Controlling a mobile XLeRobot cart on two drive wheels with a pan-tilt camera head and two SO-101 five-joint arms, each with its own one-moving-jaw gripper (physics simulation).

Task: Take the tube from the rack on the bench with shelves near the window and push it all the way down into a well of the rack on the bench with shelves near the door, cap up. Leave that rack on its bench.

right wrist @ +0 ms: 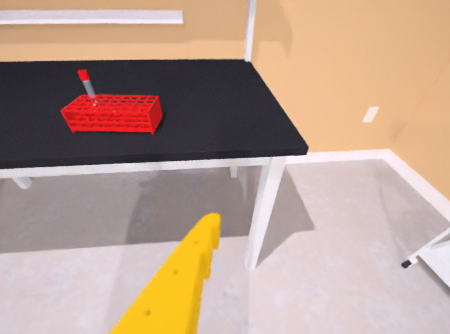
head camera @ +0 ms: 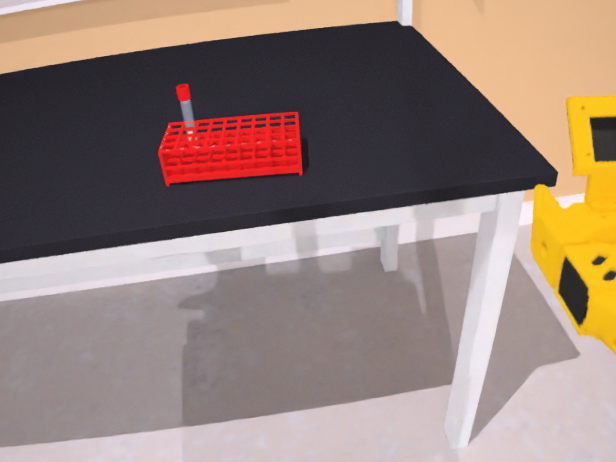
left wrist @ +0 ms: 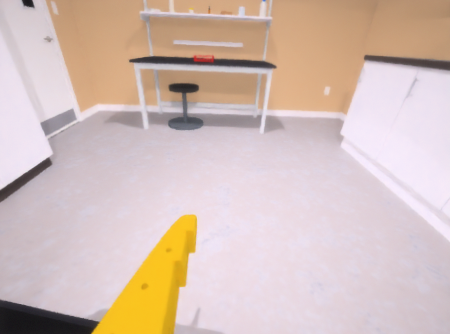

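Observation:
The tube, clear with a red cap, stands cap up in a left back well of the red rack on the near black-topped bench. Much of it rises above the rack. My right gripper is open and empty; one notched jaw shows, in front of and below the bench edge in the picture. My left gripper is open and empty, over the floor. Another red rack lies far off on a bench with a shelf.
A yellow part of my right arm is right of the near bench's corner. A bench leg stands below that corner. In the left wrist view, a stool stands at the far bench, a door at left and white cabinets at right.

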